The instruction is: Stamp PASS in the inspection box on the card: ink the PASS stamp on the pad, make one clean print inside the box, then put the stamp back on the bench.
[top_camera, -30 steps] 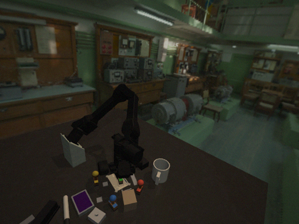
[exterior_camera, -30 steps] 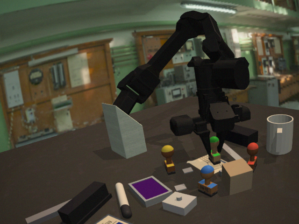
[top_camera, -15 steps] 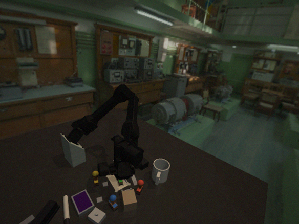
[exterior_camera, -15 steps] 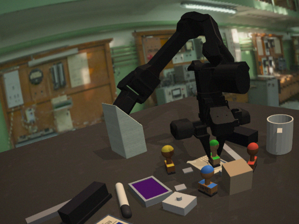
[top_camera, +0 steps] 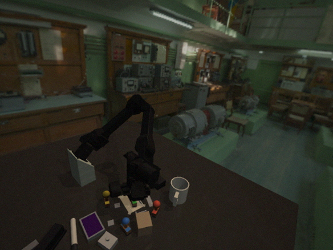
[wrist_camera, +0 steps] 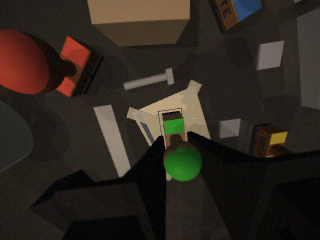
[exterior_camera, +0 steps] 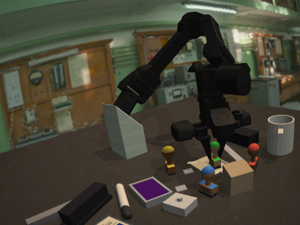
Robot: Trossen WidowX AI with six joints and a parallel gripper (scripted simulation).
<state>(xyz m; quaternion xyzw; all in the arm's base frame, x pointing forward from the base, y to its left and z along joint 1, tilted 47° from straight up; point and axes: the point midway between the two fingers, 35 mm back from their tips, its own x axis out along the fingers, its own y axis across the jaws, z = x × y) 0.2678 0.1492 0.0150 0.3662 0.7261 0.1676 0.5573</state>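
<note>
Now: the green-knobbed stamp right at my gripper tip. Also, from my gripper tip: cream card: 2 cm behind, 2 cm below; then bolt: 5 cm ahead, 1 cm to the right, 2 cm below; then red stamp: 9 cm ahead, 4 cm to the left.
</note>
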